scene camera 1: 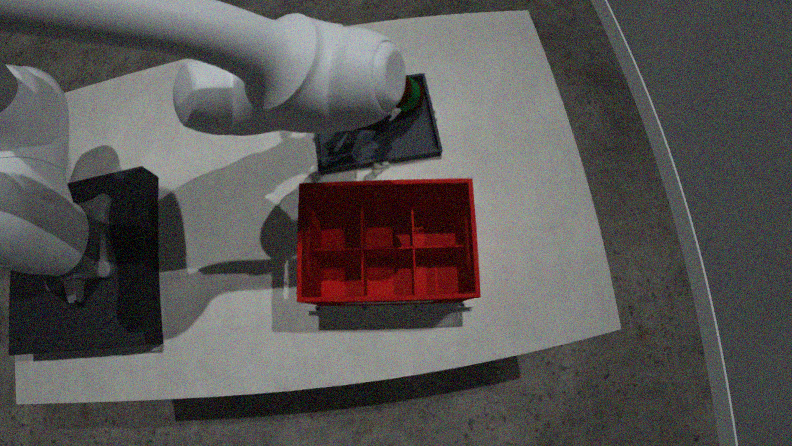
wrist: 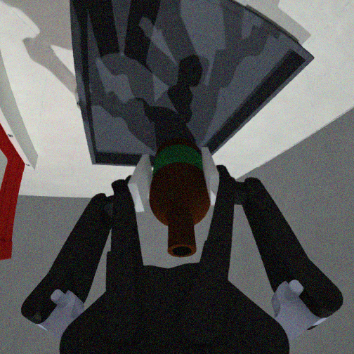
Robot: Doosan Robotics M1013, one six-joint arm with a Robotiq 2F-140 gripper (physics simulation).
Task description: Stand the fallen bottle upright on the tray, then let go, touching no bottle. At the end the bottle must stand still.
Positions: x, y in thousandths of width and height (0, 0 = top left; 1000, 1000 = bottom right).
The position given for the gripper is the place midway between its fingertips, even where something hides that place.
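The wrist view takes in the gripper (wrist: 496, 456), and a brown bottle (wrist: 504, 558) can be seen there too.
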